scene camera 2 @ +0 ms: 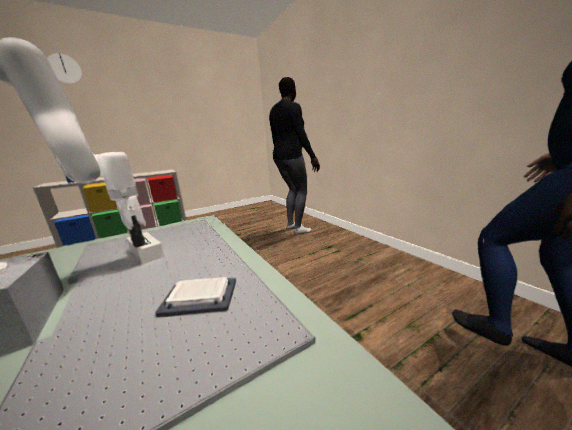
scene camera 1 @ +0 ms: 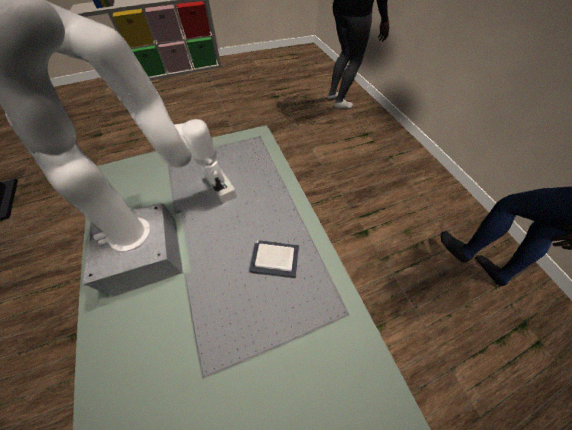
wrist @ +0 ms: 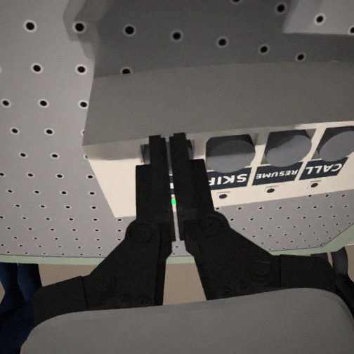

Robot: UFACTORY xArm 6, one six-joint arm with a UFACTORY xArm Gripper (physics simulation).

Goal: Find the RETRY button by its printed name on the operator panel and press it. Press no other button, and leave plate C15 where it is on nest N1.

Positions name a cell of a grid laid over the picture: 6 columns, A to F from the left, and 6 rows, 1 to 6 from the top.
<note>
I see my gripper (scene camera 2: B4), a plate C15 (scene camera 2: C5), a white operator panel (wrist: D2) and a nest N1 (scene camera 2: C5).
The plate C15 shows as well in scene camera 1 (scene camera 1: C4). My gripper shows as well in the wrist view (wrist: C3). The wrist view misses the plate C15: it is out of frame.
</note>
